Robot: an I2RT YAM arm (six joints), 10 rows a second.
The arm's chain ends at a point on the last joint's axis. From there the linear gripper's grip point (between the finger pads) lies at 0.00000 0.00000 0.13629 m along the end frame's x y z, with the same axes.
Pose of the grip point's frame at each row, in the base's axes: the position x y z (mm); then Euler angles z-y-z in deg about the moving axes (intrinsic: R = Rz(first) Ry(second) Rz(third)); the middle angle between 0 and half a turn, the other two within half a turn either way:
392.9 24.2 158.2 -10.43 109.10 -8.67
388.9 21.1 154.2 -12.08 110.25 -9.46
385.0 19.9 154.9 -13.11 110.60 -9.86
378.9 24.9 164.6 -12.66 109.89 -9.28
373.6 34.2 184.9 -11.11 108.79 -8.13
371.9 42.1 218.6 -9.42 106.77 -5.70
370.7 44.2 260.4 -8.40 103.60 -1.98
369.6 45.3 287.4 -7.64 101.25 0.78
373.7 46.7 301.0 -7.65 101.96 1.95
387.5 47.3 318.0 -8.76 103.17 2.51
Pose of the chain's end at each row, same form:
266.2 47.5 202.8 -10.43 109.10 -8.67
263.9 47.9 201.4 -12.08 110.25 -9.46
260.7 48.8 202.9 -13.11 110.60 -9.86
253.9 53.0 211.0 -12.66 109.89 -9.28
247.0 59.1 228.8 -11.11 108.79 -8.13
243.2 63.5 257.9 -9.42 106.77 -5.70
239.7 63.6 292.4 -8.40 103.60 -1.98
237.1 63.1 314.0 -7.64 101.25 0.78
241.6 64.4 329.2 -7.65 101.96 1.95
256.3 67.5 349.1 -8.76 103.17 2.51

